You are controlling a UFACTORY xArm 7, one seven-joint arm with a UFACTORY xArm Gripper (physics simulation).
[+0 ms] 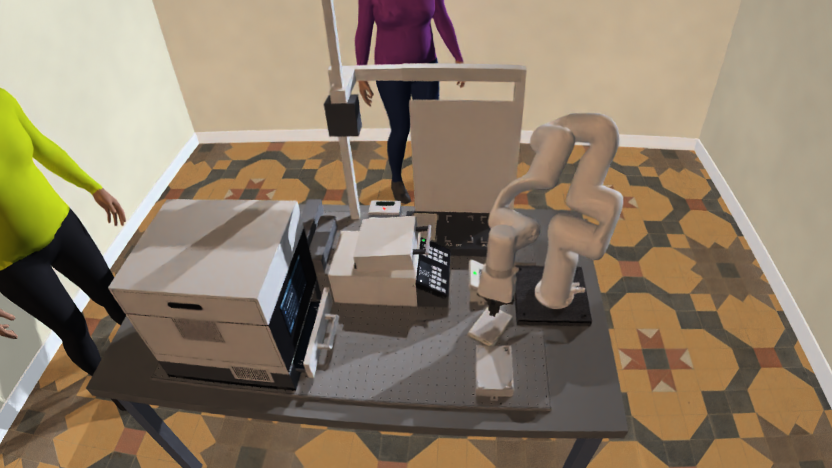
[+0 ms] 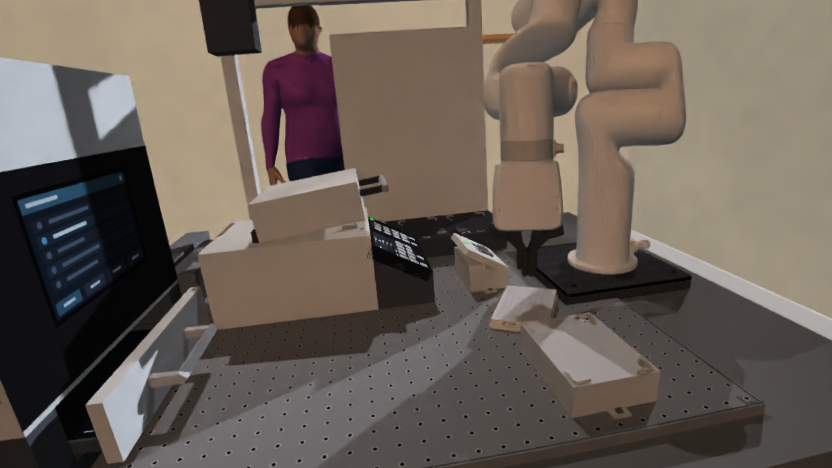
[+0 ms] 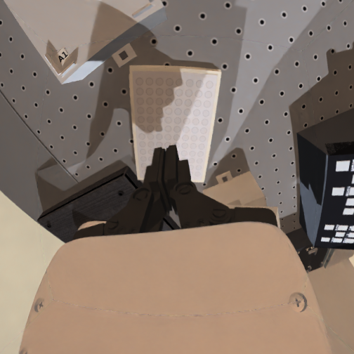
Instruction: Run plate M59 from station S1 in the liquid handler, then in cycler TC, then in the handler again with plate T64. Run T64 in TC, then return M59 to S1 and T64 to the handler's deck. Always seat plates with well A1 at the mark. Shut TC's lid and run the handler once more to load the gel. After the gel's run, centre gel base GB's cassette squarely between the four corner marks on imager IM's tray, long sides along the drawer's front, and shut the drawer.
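Frame: origin at the arm's base, x right, y up, z back, level; metres.
Seen in the pictures: gripper, fingertip midpoint: (image 1: 493,312) (image 2: 527,273); arm's base at its link origin: (image 1: 554,293) (image 2: 601,261).
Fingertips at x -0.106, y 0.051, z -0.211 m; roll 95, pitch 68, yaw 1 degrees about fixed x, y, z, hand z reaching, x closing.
Note:
Offsets run from my fingertips to a thing's middle. "spot": to the spot under its first point. Level surfaces: height alone.
Plate M59 {dx -0.004, dy -0.056, dz -0.004 m} (image 1: 489,327) (image 2: 524,302) (image 3: 175,110) lies flat on the pegboard, turned at an angle to the nest beside it; its label is too small to read. That nest {dx -0.170, dy -0.043, dz -0.013 m} (image 1: 494,369) (image 2: 593,352) (image 3: 75,25) is empty and carries an A1 mark. My gripper (image 1: 493,312) (image 2: 527,270) (image 3: 169,161) is shut and empty, above the plate's arm-side end. Cycler TC {spot: dx +0.096, dy +0.027, dz -0.358 m} (image 1: 372,286) (image 2: 290,288) has its lid {dx +0.189, dy +0.117, dz -0.285 m} (image 1: 386,238) (image 2: 308,203) tilted partly up. Imager IM (image 1: 197,256) has its drawer {spot: dx -0.074, dy +0.002, dz -0.508 m} (image 1: 318,337) (image 2: 145,375) pulled out. T64 and GB cannot be identified.
The handler's dark deck {dy -0.018 m} (image 1: 468,229) (image 2: 442,225) lies at the back under a tall panel {spot: dx +0.484, dy +0.222, dz -0.051 m} (image 1: 465,157) (image 2: 407,122). A small box {dx +0.152, dy -0.024, dz -0.023 m} (image 2: 480,253) with a green light stands near the arm base (image 1: 552,317) (image 2: 610,282). The cycler's keypad {dx +0.150, dy +0.023, dz -0.171 m} (image 1: 433,270) (image 2: 401,247) (image 3: 342,195) faces the arm.

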